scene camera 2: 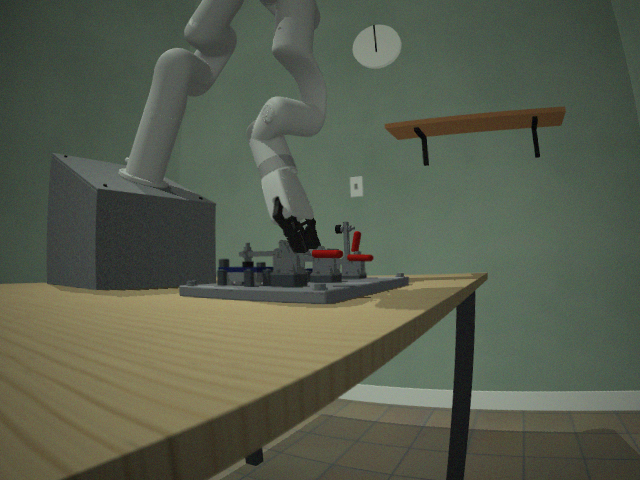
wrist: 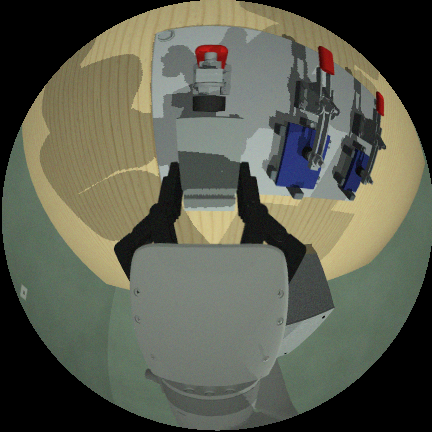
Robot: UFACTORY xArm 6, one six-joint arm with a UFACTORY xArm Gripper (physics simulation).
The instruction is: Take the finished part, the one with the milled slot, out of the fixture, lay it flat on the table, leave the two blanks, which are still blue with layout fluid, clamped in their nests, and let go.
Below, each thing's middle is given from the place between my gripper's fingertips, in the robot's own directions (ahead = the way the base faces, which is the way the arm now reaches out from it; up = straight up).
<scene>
The finished part [wrist: 209, 147] lies 10 mm ahead of my hand. Round my hand: grey fixture plate [scene camera 2: 348, 288] 70 mm ahead, 110 mm to the right, 50 mm below.
</scene>
